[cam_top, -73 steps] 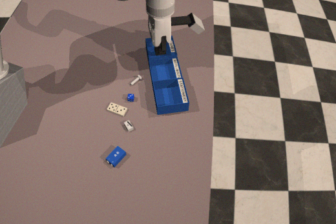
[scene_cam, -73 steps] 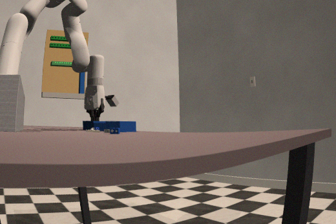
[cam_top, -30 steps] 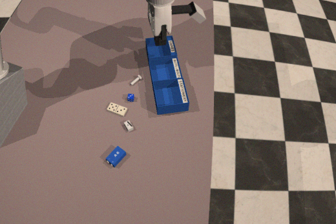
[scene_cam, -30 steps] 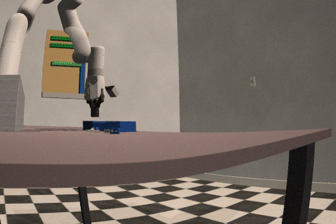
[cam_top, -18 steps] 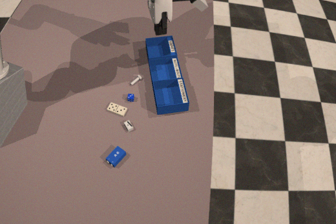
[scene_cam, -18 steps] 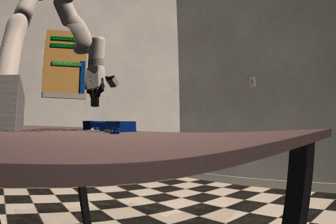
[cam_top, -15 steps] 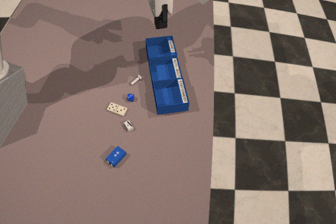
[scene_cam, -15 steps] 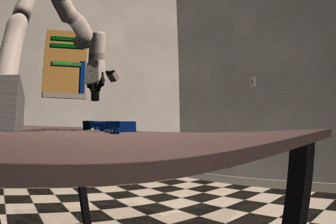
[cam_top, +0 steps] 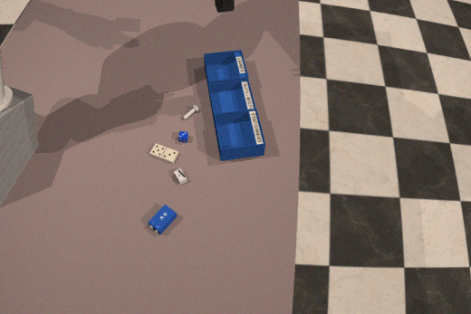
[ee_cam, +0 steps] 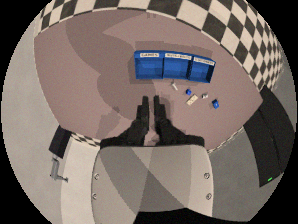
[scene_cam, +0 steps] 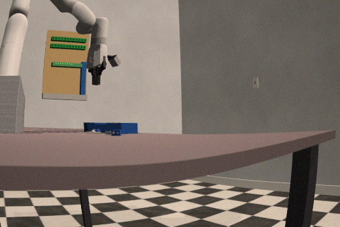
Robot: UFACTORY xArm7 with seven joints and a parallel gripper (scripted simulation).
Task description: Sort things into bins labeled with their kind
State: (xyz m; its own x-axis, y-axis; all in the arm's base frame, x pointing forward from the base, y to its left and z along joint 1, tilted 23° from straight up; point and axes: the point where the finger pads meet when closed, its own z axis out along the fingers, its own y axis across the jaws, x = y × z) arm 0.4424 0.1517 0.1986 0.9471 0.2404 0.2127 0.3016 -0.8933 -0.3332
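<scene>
My hand is 60 mm past the white sharpener, 250 mm to the left of it and 210 mm above it. Also, from my hand: blue three-part bin (20 mm ahead, 80 mm to the right, 200 mm below); then blue die (60 mm behind, 170 mm to the right, 210 mm below); then bolt (60 mm behind, 100 mm to the right, 210 mm below).
</scene>
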